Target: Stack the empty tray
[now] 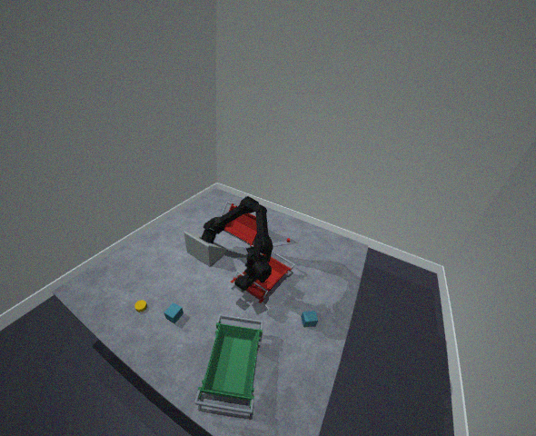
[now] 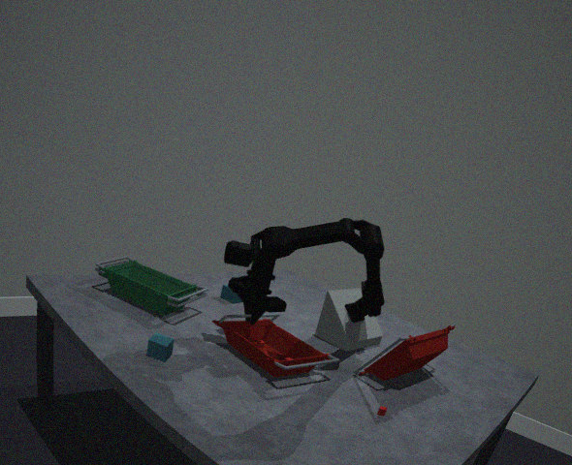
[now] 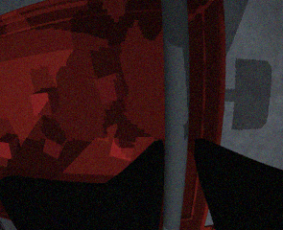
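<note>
The red tray is 30 cm behind my gripper tip, 35 cm to the left of it and 1 cm above it. From my gripper tip the other things lie so: small red block 2 cm behind, 47 cm to the left, 5 cm below; then yellow disc 37 cm behind, 36 cm to the right, 5 cm below.
</note>
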